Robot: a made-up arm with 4 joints.
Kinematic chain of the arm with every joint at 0, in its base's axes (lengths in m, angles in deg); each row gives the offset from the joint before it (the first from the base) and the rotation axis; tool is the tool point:
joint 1: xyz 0 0 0.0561 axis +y
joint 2: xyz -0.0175 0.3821 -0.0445 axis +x
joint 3: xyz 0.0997 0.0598 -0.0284 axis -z
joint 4: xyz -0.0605 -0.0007 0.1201 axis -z
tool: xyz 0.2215 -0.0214 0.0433
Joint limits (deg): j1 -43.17..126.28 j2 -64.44..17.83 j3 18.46..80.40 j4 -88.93..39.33
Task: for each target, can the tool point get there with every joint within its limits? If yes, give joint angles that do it. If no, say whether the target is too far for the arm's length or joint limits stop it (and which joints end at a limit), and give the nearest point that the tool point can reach.
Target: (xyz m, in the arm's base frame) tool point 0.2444 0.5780 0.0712
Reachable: yes | joints -2.51 -27.96 31.65 -52.58
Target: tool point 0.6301 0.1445 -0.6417
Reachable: no: too far | nearest point 0.2029 0.3956 -0.1686 | short by 0.685 m
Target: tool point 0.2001 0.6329 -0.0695
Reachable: yes | joints 11.17 -41.16 36.45 -74.57
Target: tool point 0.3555 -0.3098 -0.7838
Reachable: no: too far | nearest point 0.0985 0.3170 -0.1765 | short by 0.910 m
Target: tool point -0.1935 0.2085 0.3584
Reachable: no: joint limits stop it (at a limit: joint 1, joint 4) | nearest point -0.0313 0.3084 0.1971 | short by 0.250 m
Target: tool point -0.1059 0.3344 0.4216
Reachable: no: joint limits stop it (at a limit: joint 1, joint 3, joint 4) | nearest point -0.0016 0.3598 0.2398 | short by 0.211 m
